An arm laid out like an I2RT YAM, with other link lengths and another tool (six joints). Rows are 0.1 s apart.
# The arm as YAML. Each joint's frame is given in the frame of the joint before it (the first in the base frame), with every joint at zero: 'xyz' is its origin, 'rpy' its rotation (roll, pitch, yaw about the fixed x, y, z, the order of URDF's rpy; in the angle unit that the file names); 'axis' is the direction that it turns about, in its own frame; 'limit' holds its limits. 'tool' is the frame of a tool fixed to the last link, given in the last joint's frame.
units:
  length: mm
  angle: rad
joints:
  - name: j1
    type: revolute
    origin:
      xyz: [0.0, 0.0, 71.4]
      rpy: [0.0, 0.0, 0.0]
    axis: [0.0, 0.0, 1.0]
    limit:
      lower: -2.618
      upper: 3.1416
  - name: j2
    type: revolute
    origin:
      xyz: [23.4, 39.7, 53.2]
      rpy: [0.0, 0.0, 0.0]
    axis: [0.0, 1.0, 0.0]
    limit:
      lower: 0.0
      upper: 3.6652
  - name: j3
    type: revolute
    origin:
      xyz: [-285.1, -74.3, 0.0]
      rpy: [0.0, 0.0, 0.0]
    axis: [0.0, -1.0, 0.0]
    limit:
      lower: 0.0
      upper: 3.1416
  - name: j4
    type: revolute
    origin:
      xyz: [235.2, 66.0, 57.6]
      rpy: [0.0, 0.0, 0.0]
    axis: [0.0, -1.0, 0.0]
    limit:
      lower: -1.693
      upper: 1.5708
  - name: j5
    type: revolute
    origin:
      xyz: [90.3, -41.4, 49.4]
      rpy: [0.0, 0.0, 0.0]
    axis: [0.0, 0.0, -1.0]
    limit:
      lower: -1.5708
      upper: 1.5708
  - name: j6
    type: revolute
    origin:
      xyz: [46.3, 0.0, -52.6]
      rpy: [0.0, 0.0, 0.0]
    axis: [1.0, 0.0, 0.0]
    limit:
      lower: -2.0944
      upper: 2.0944
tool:
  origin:
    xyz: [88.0, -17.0, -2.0]
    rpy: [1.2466, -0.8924, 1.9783]
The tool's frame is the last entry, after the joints.
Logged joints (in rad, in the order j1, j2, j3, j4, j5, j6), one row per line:
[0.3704, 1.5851, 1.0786, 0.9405, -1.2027, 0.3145]
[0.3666, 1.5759, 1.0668, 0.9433, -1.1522, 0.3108]
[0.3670, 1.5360, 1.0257, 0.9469, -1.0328, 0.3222]
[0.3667, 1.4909, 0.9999, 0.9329, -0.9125, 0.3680]
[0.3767, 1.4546, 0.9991, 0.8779, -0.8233, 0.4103]
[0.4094, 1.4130, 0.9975, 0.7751, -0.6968, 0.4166]
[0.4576, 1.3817, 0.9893, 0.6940, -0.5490, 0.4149]
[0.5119, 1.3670, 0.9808, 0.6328, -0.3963, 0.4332]
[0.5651, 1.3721, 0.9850, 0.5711, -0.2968, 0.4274]
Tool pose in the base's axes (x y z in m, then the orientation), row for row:
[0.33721, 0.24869, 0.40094, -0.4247, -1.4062, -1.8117]
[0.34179, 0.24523, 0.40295, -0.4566, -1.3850, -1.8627]
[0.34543, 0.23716, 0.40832, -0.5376, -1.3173, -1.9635]
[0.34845, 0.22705, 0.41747, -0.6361, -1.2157, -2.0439]
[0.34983, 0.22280, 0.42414, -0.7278, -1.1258, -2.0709]
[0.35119, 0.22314, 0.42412, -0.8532, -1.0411, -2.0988]
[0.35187, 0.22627, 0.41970, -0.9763, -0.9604, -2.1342]
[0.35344, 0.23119, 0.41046, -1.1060, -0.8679, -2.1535]
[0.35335, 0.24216, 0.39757, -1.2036, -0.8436, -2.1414]
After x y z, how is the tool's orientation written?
As a rotation vector, in radians.
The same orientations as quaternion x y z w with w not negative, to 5 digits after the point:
[-0.16739, -0.55422, -0.71404, 0.39365]
[-0.17867, -0.54195, -0.72887, 0.37831]
[-0.20762, -0.50874, -0.75831, 0.35078]
[-0.24361, -0.46558, -0.78276, 0.33343]
[-0.27840, -0.43064, -0.79215, 0.33097]
[-0.32437, -0.39581, -0.79793, 0.31848]
[-0.36748, -0.36149, -0.80331, 0.29828]
[-0.41272, -0.32387, -0.80360, 0.28107]
[-0.44635, -0.31285, -0.79413, 0.26880]

